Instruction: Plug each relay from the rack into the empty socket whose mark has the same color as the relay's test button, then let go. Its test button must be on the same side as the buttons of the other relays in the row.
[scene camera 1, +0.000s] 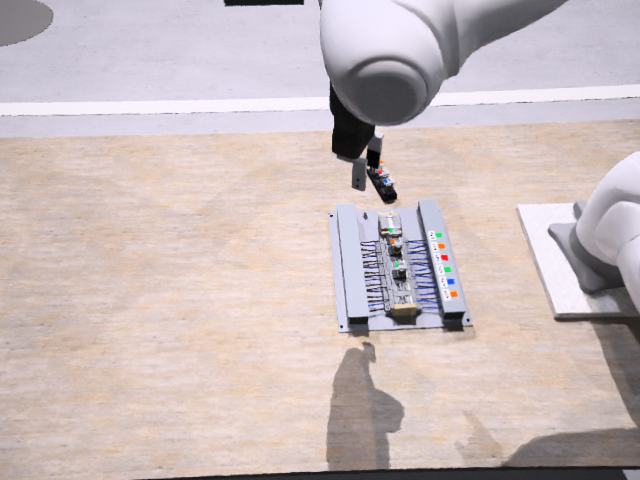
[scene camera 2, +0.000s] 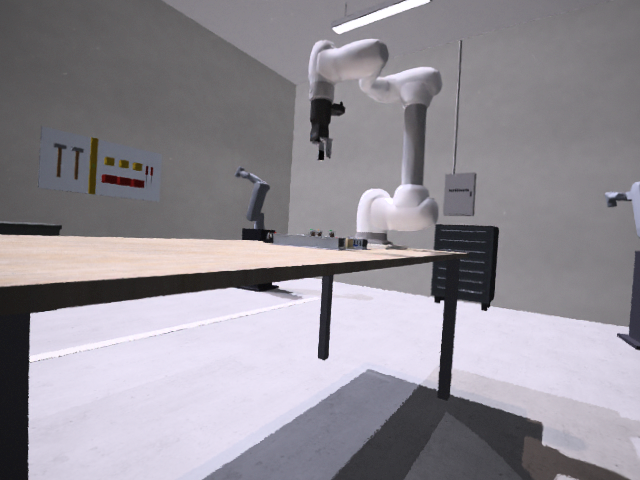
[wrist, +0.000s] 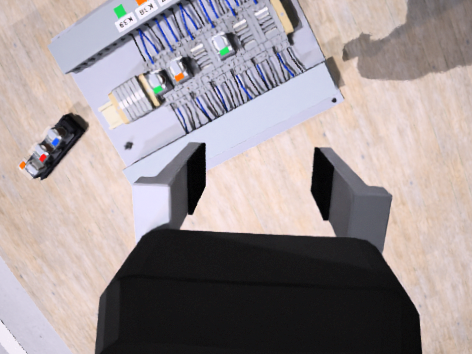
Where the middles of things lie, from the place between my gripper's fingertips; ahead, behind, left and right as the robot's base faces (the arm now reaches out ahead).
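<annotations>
Here is the panel (scene camera 1: 428, 317), and my hand is 90 mm past it and 40 mm to the left of it. My hand is also 330 mm above the panel.
</annotations>
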